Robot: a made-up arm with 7 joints. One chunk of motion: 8 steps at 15 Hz.
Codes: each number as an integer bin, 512 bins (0 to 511) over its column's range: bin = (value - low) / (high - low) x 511, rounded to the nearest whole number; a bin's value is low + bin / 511 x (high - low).
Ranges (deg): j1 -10..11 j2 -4..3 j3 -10..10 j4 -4..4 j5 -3..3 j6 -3..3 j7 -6..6
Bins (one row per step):
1: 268 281 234 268 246 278 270
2: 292 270 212 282 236 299 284
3: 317 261 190 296 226 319 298
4: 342 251 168 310 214 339 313
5: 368 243 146 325 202 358 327
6: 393 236 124 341 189 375 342
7: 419 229 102 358 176 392 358
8: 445 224 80 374 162 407 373
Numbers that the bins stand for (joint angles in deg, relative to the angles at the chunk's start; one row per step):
1: 1.01 -0.15 -0.84 0.20 -0.11 0.26 0.34
2: 2.00 -0.30 -1.70 0.41 -0.23 0.51 0.67
3: 3.03 -0.42 -2.56 0.63 -0.35 0.75 1.00
4: 4.05 -0.56 -3.42 0.85 -0.49 0.98 1.35
5: 5.12 -0.67 -4.29 1.09 -0.63 1.20 1.68
6: 6.15 -0.77 -5.15 1.34 -0.78 1.40 2.03
7: 7.22 -0.86 -6.01 1.60 -0.93 1.60 2.41
8: 8.29 -0.93 -6.87 1.86 -1.10 1.78 2.76

